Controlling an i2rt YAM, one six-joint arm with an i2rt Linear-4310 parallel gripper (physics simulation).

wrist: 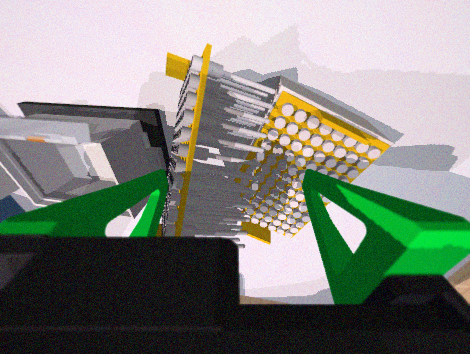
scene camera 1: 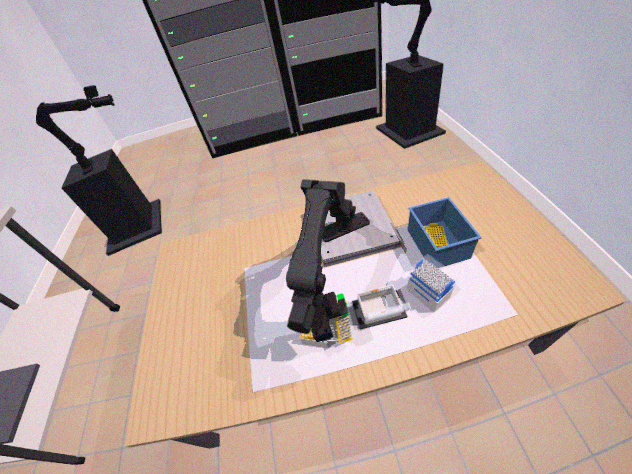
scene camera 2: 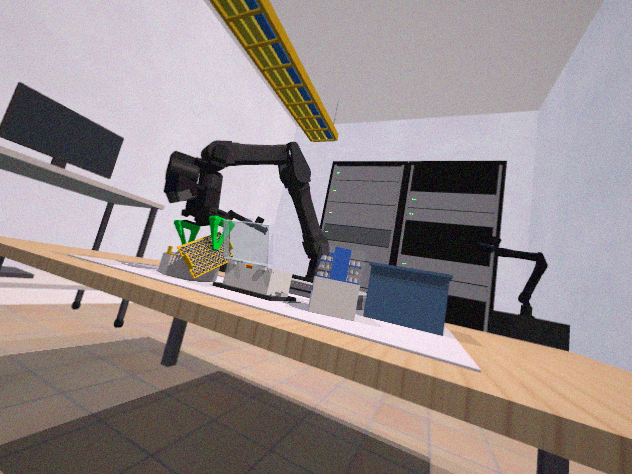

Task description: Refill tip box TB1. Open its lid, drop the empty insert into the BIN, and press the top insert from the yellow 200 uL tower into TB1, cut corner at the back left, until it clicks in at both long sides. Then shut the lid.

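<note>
The yellow insert with tips (scene camera 1: 344, 329) (scene camera 2: 204, 255) (wrist: 196, 125) stands steeply tilted on its side, its tips toward the yellow tower (scene camera 1: 306, 336) (scene camera 2: 171, 262) (wrist: 325, 142), between tower and tip box. The tower holds another yellow insert. My gripper (scene camera 2: 200, 245) (wrist: 235, 177) is open above; the tilted insert lies between its spread fingers, not clamped. In the wrist view its lower part is hidden by the gripper body. TB1 (scene camera 1: 361, 308) (scene camera 2: 247, 278) stands with its clear lid (scene camera 2: 248, 242) raised and no insert visible inside. An empty yellow insert (scene camera 1: 436, 234) lies in the blue BIN (scene camera 1: 462, 251) (scene camera 2: 408, 298).
A blue-topped tip tower (scene camera 1: 431, 280) (scene camera 2: 334, 295) stands between TB1 and the BIN. TB1 sits in a black holder (scene camera 1: 380, 322) close beside the tilted insert. The arm's grey base plate (scene camera 1: 365, 244) is behind the white mat (scene camera 1: 433, 331).
</note>
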